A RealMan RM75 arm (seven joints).
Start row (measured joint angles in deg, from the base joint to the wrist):
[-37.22 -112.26 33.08 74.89 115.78 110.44 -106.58]
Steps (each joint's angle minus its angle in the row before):
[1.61 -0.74 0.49 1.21 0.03 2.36 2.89]
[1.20 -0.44 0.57 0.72 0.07 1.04 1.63]
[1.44 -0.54 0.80 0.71 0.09 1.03 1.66]
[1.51 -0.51 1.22 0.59 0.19 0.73 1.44]
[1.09 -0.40 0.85 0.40 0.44 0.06 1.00]
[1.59 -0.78 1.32 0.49 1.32 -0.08 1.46]
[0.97 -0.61 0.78 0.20 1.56 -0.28 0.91]
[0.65 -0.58 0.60 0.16 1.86 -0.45 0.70]
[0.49 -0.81 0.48 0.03 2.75 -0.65 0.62]
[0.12 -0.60 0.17 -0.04 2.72 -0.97 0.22]
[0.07 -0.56 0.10 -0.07 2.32 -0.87 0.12]
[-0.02 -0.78 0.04 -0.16 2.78 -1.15 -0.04]
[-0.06 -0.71 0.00 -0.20 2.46 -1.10 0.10]
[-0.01 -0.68 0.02 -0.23 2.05 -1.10 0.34]
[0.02 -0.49 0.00 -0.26 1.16 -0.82 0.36]
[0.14 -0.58 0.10 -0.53 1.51 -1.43 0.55]
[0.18 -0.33 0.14 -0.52 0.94 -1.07 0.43]
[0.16 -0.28 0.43 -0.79 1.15 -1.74 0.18]
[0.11 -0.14 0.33 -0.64 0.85 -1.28 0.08]
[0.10 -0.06 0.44 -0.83 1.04 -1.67 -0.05]
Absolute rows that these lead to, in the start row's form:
[-35.61 -113.00 33.57 76.10 115.81 112.80 -103.69]
[-34.41 -113.44 34.14 76.82 115.88 113.84 -102.06]
[-32.97 -113.98 34.94 77.53 115.97 114.87 -100.40]
[-31.46 -114.49 36.16 78.12 116.16 115.60 -98.96]
[-30.37 -114.89 37.01 78.52 116.60 115.66 -97.96]
[-28.78 -115.67 38.33 79.01 117.92 115.58 -96.50]
[-27.81 -116.28 39.11 79.21 119.48 115.30 -95.59]
[-27.16 -116.86 39.71 79.37 121.34 114.85 -94.89]
[-26.67 -117.67 40.19 79.40 124.09 114.20 -94.27]
[-26.55 -118.27 40.36 79.36 126.81 113.23 -94.05]
[-26.48 -118.83 40.46 79.29 129.13 112.36 -93.93]
[-26.50 -119.61 40.50 79.13 131.91 111.21 -93.97]
[-26.56 -120.32 40.50 78.93 134.37 110.11 -93.87]
[-26.57 -121.00 40.52 78.70 136.42 109.01 -93.53]
[-26.55 -121.49 40.52 78.44 137.58 108.19 -93.17]
[-26.41 -122.07 40.62 77.91 139.09 106.76 -92.62]
[-26.23 -122.40 40.76 77.39 140.03 105.69 -92.19]
[-26.07 -122.68 41.19 76.60 141.18 103.95 -92.01]
[-25.96 -122.82 41.52 75.96 142.03 102.67 -91.93]
[-25.86 -122.88 41.96 75.13 143.07 101.00 -91.98]

